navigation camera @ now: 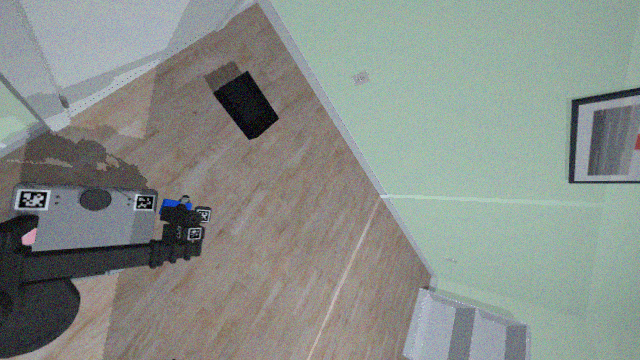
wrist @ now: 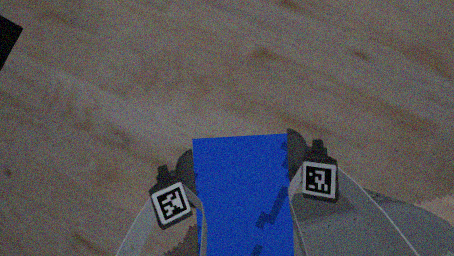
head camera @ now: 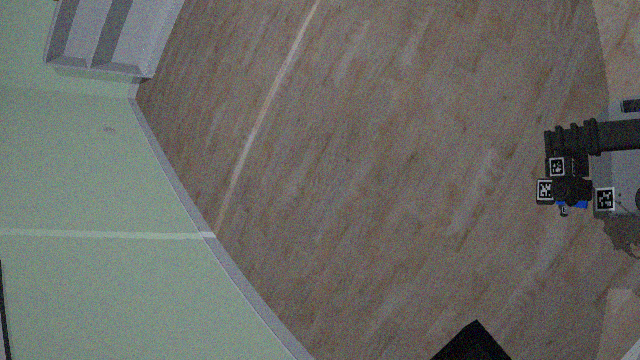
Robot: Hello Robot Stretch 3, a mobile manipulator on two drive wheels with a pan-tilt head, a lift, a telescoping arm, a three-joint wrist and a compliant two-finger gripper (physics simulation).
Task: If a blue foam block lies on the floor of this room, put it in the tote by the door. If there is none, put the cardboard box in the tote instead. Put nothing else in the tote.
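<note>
The blue foam block is between the two fingers of my gripper, which is shut on it. The wrist view shows a fingertip against each side of the block, with floor beyond. A black, box-shaped tote stands on the floor near the door in the navigation view, apart from the gripper. Its corner shows at the bottom of the head view, and a black edge at the left of the wrist view. Its inside cannot be made out. The cardboard box does not show.
A white door is at the navigation view's upper left. A green wall runs along the floor, with a framed picture on it. A pale shelf unit stands by that wall.
</note>
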